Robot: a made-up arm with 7 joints.
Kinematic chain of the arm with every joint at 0, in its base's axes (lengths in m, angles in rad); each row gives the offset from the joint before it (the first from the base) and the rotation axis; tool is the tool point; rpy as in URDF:
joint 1: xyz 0 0 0.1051 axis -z
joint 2: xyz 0 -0.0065 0.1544 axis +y
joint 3: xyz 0 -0.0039 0.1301 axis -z
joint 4: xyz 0 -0.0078 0.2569 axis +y
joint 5: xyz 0 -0.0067 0.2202 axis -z
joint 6: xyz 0 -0.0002 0.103 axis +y
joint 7: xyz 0 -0.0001 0.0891 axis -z
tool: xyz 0 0 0 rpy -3.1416 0 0
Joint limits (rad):
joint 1: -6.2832..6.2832
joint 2: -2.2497..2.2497
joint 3: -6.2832..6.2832
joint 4: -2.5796..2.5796
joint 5: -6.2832..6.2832
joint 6: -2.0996..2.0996
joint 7: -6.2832..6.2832
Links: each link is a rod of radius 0.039 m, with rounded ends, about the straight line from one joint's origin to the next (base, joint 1, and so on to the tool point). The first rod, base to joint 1, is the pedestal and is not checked.
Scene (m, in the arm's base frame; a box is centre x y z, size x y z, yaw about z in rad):
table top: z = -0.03
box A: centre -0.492 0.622 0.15 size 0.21 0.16 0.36 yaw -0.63
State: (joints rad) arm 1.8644 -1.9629 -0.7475 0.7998 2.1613 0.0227 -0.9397
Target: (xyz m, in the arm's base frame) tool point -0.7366 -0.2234 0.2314
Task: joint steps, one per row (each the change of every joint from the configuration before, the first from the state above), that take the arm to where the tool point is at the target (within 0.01 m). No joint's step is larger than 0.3 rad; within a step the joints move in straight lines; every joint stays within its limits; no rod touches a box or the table.
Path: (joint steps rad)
1: -0.2616 0.0797 -0.0547 0.2387 0.2100 -0.1103 -0.0425
2: -0.2616 0.0798 -0.0547 0.2388 0.2101 -0.1104 -0.0425
3: -0.2616 0.0797 -0.0546 0.2387 0.2100 -0.1103 -0.0425
4: -0.2617 0.0797 -0.0547 0.2387 0.2100 -0.1103 -0.0426
5: -0.2202 -0.0474 0.1607 -0.2400 -0.1724 0.1314 0.0340
6: -0.2202 -0.0475 0.1608 -0.2400 -0.1724 0.1315 0.0341
7: -0.2202 -0.0475 0.1608 -0.2401 -0.1724 0.1314 0.0340
8: -0.2202 -0.0474 0.1607 -0.2400 -0.1724 0.1315 0.0340
9: -0.2202 -0.0475 0.1608 -0.2400 -0.1724 0.1315 0.0340

